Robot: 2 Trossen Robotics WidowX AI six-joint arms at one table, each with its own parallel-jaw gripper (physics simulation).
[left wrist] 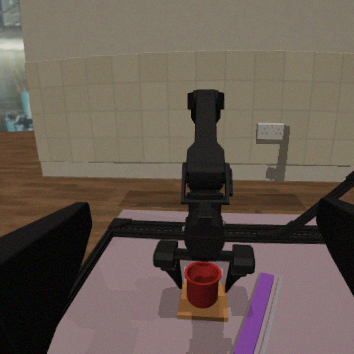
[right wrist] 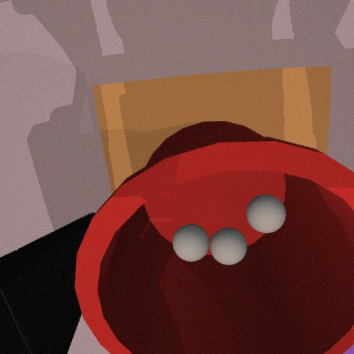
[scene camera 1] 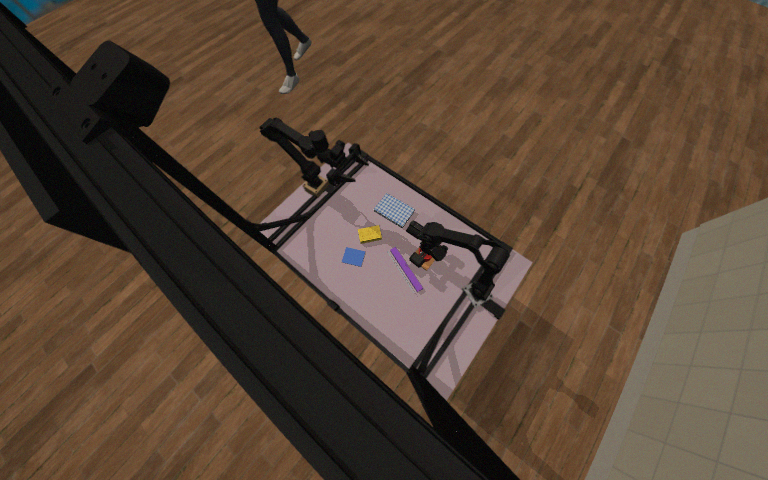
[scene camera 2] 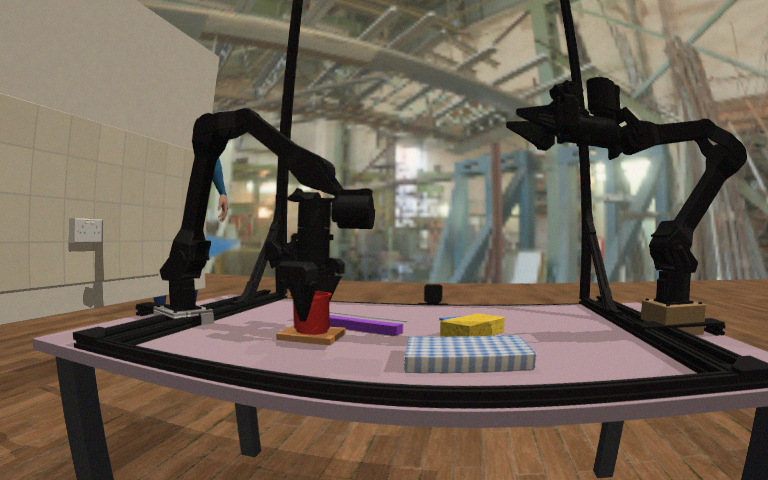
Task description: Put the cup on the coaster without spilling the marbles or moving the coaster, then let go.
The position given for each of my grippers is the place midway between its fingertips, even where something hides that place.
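Orange-brown coaster point(scene camera 2: 334, 333) point(left wrist: 218, 311) point(right wrist: 292, 103), in sight. My right gripper point(scene camera 2: 312, 317) point(left wrist: 202, 289), in sight. My left gripper point(scene camera 2: 510, 118) point(left wrist: 205, 211) point(scene camera 1: 362, 172), likewise.
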